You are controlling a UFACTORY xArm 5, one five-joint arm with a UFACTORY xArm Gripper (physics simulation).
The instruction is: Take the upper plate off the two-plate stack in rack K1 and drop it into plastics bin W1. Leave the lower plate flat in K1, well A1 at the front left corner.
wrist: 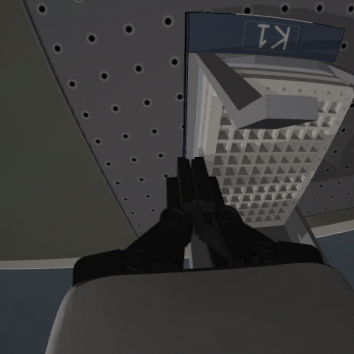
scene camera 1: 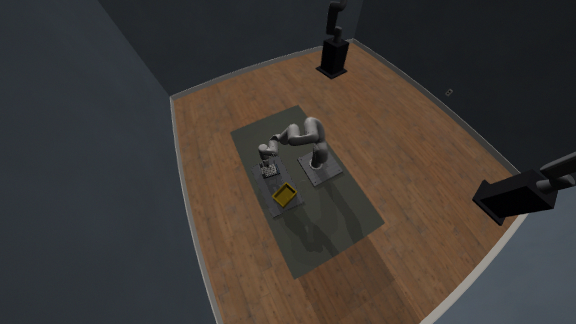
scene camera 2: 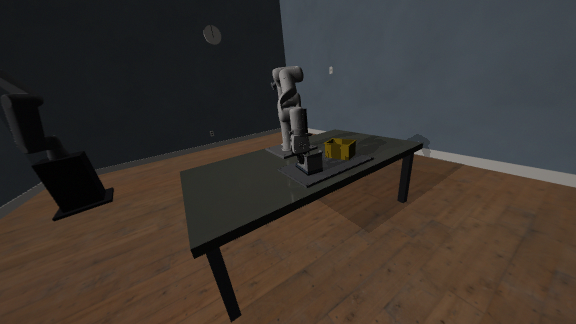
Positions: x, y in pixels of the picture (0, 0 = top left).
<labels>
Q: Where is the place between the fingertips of my gripper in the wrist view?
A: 188, 174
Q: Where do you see a white gridded plate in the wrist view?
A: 262, 173
</labels>
